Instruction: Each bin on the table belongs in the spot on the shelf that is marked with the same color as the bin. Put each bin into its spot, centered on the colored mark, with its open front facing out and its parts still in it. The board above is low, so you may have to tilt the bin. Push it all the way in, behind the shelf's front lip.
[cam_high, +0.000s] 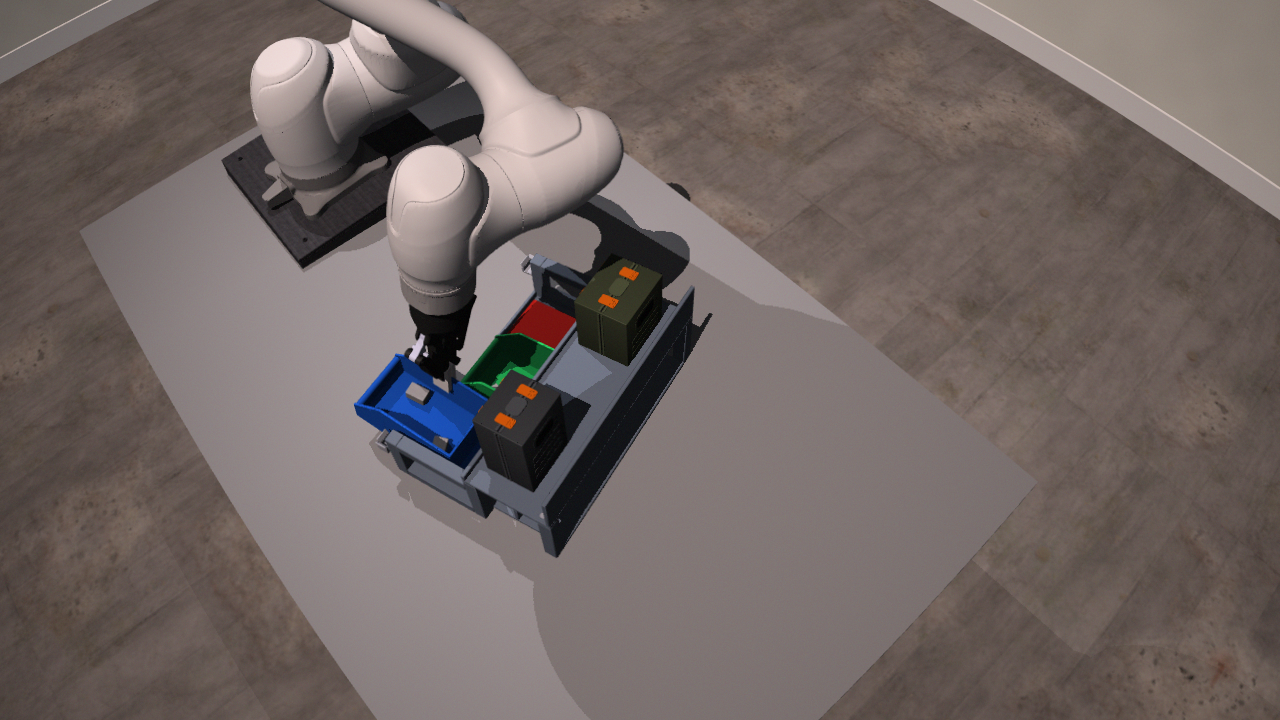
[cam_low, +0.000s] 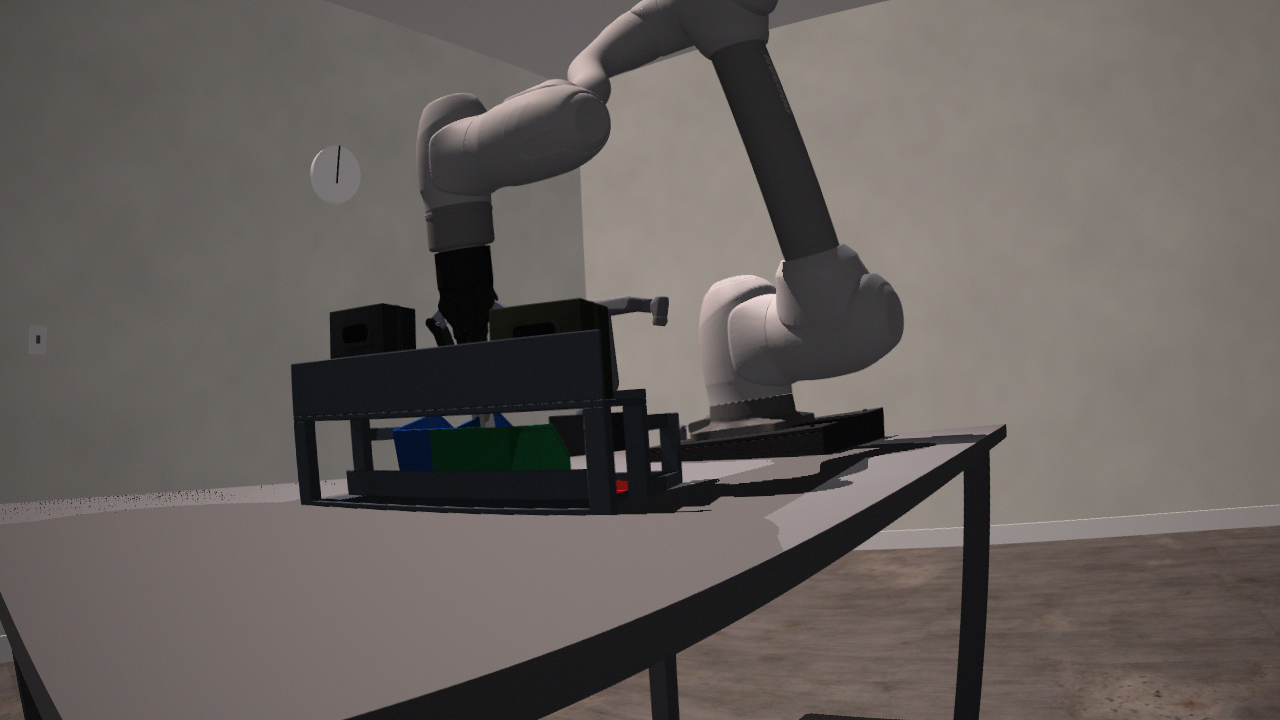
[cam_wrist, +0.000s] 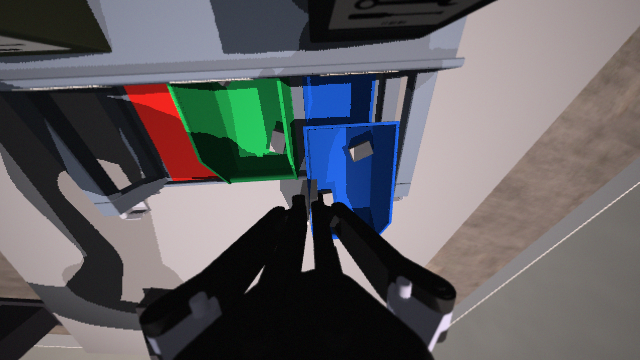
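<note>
Now: the blue bin 50 mm to the right of my hand and 40 mm below it. Round my hand: olive case (130 mm ahead, 220 mm to the left, 50 mm above); black case (180 mm ahead, 70 mm above); green bin (60 mm ahead, 90 mm to the left, 50 mm below).
</note>
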